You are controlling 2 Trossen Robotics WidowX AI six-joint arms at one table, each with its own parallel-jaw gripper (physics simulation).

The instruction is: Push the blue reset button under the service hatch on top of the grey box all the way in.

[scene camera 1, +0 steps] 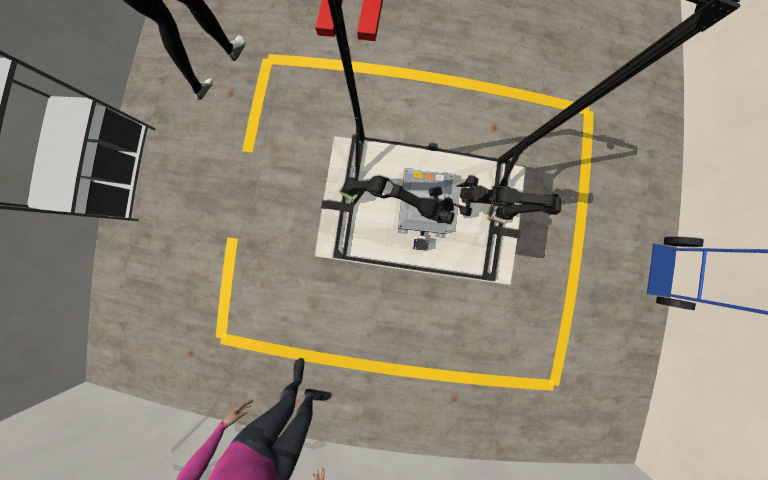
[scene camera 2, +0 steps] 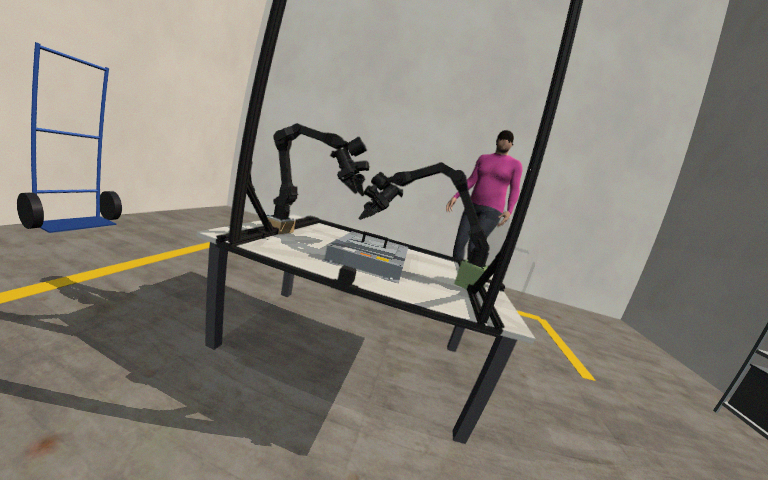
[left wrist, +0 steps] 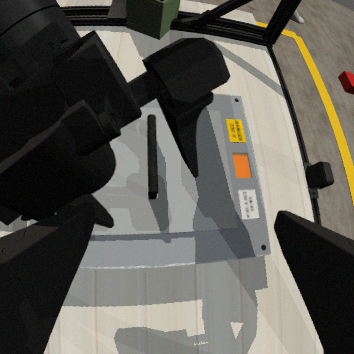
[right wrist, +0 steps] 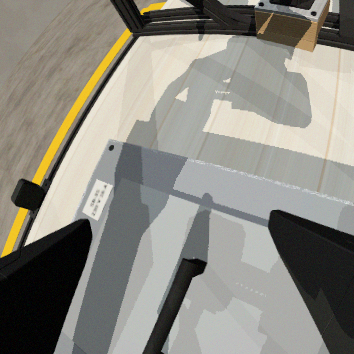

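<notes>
The grey box (scene camera 1: pixel 412 217) (scene camera 2: pixel 362 264) (left wrist: pixel 120 252) (right wrist: pixel 150 160) stands on the table. Its service hatch (left wrist: pixel 175 215) (right wrist: pixel 225 305) lies flat on top, with a black bar handle (scene camera 2: pixel 385 242) (left wrist: pixel 152 155) (right wrist: pixel 172 305). The blue reset button does not show in any view. My right gripper (scene camera 1: pixel 450 212) (scene camera 2: pixel 363 216) (left wrist: pixel 151 199) (right wrist: pixel 180 224) is open and empty above the hatch, its fingers to either side of the handle in the right wrist view. My left gripper (scene camera 1: pixel 463 195) (scene camera 2: pixel 360 191) (left wrist: pixel 187 216) is open and empty, higher and close beside the right one.
The white table (scene camera 1: pixel 385 249) (scene camera 2: pixel 433 288) has a black frame around it. A small black object (scene camera 1: pixel 420 243) lies below the box in scene camera 1. A green block (scene camera 2: pixel 470 273) (left wrist: pixel 152 17) and a tan block (scene camera 2: pixel 282 225) (right wrist: pixel 290 30) sit at the arm bases. A person (scene camera 2: pixel 495 181) stands behind the table.
</notes>
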